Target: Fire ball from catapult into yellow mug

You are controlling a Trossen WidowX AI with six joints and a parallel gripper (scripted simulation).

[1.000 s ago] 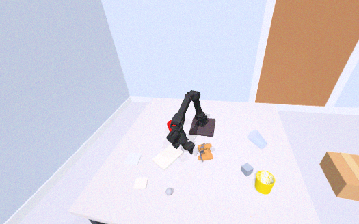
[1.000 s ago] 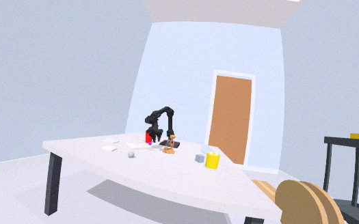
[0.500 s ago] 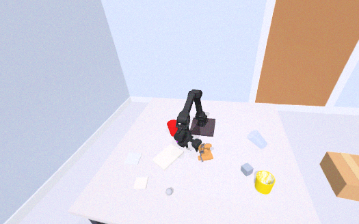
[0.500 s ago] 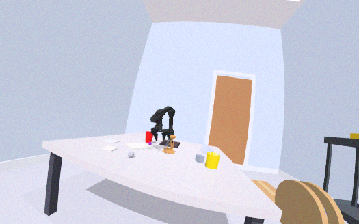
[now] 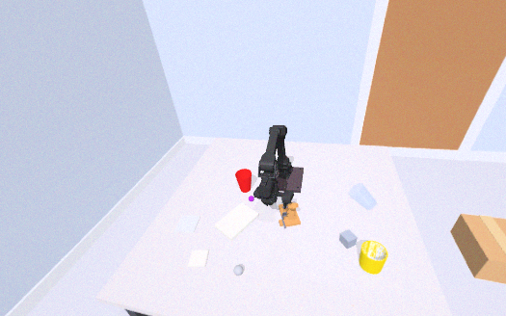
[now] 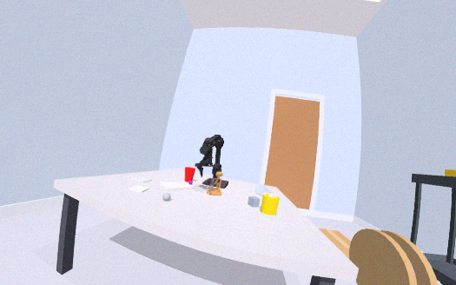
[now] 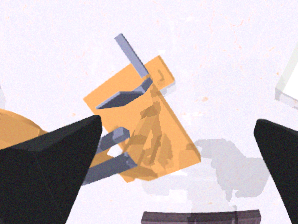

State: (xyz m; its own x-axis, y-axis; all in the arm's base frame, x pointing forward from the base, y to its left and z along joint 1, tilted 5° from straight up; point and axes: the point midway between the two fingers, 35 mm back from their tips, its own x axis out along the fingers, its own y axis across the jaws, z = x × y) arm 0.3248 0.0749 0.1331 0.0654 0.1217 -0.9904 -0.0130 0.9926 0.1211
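Right now my gripper tip is 60 mm to the right of the wooden catapult, 30 mm above it and 20 mm past it. Also, from my gripper tip: purple ball 190 mm to the right, 90 mm below, 90 mm behind; red cup 260 mm to the right, 160 mm behind, 70 mm below; white slab 190 mm to the right, 90 mm below, 80 mm ahead.
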